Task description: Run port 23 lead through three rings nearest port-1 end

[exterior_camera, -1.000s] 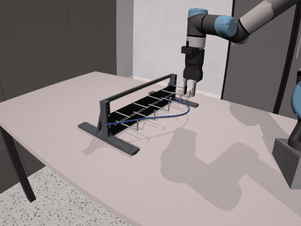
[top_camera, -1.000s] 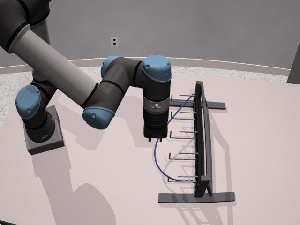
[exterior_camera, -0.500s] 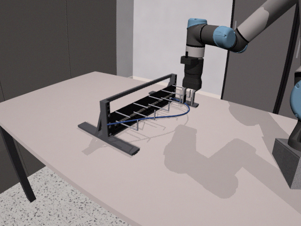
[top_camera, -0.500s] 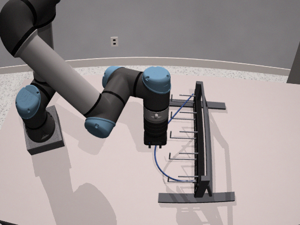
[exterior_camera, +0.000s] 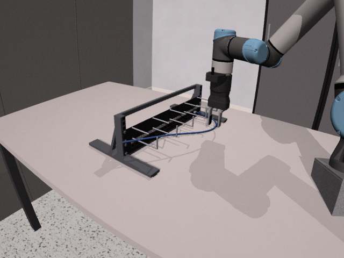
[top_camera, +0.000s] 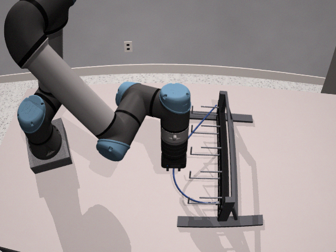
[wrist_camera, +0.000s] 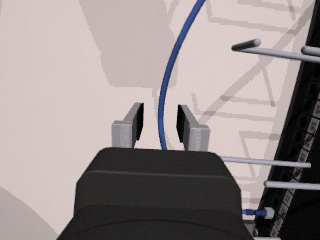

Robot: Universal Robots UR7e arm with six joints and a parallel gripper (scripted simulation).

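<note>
My gripper is now 170 mm short of the rack and 70 mm to the right of it.
</note>
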